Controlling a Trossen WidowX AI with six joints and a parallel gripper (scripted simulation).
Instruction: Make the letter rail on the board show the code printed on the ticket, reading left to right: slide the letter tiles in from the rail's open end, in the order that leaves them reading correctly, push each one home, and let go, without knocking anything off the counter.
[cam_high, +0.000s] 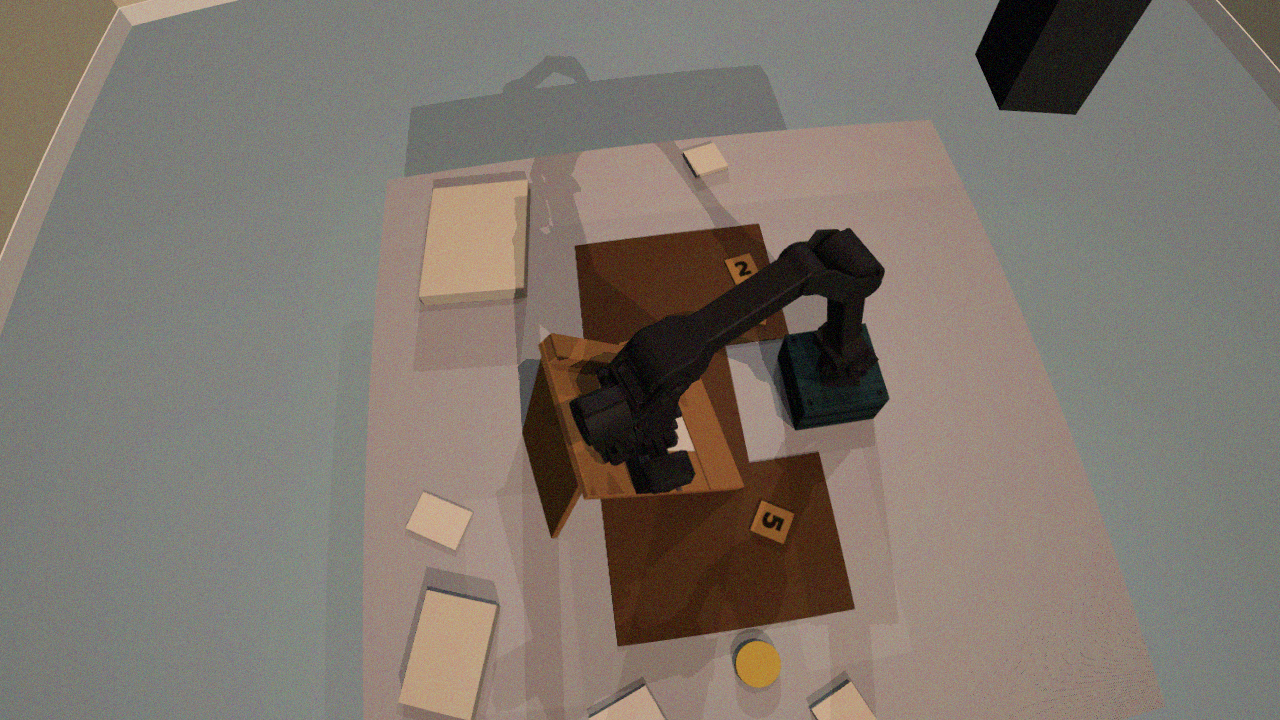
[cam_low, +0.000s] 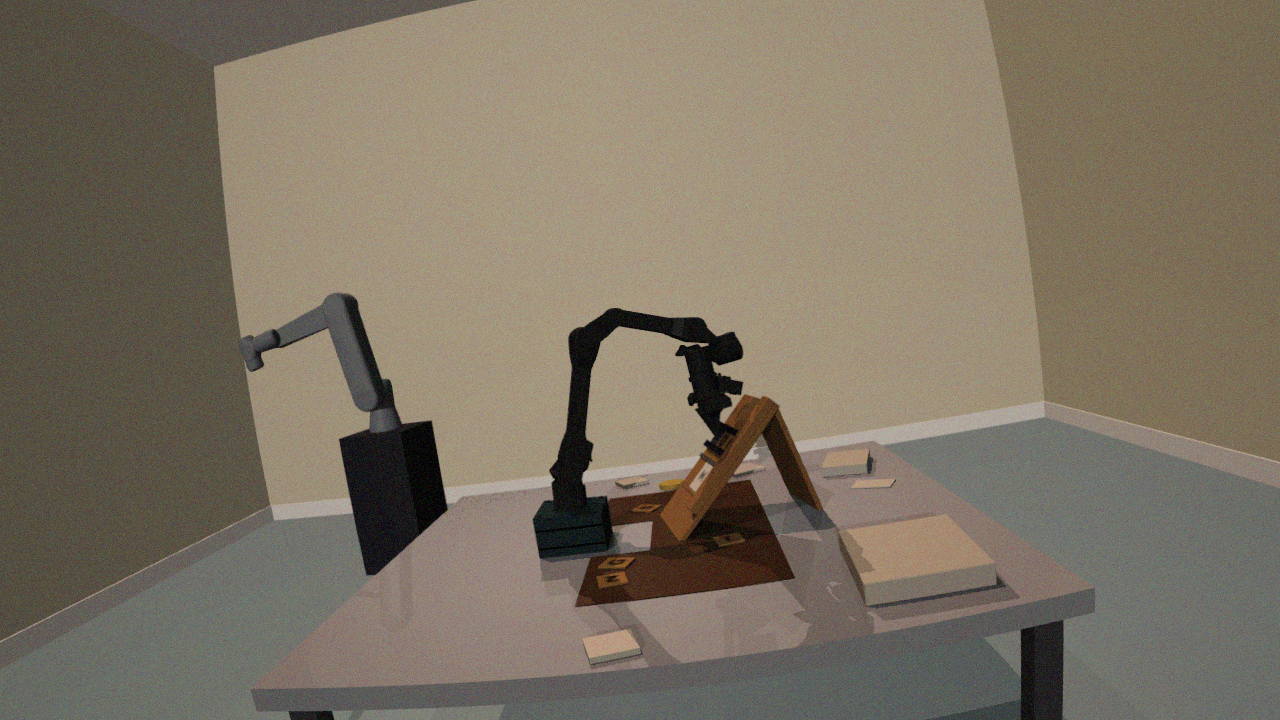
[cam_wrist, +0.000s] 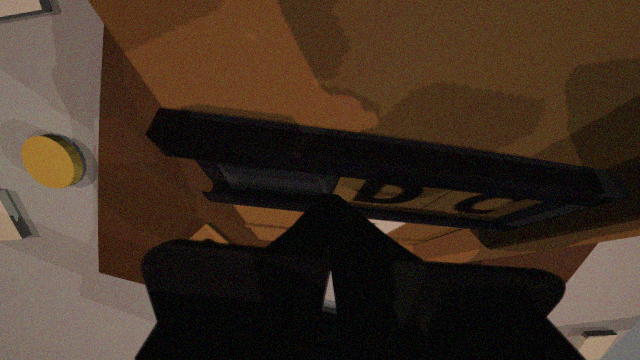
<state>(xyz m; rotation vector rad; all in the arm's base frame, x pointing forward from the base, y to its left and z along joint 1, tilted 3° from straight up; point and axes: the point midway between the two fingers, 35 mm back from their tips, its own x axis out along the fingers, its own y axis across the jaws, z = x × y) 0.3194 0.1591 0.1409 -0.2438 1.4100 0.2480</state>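
My gripper tip is now 4 cm past the white ticket, 5 cm to the left of it and 8 cm above it. From my gripper tip the other things lie so: brown mat: 13 cm behind, 13 cm to the right, 18 cm below; cream box: 35 cm ahead, 50 cm to the right, 16 cm below.
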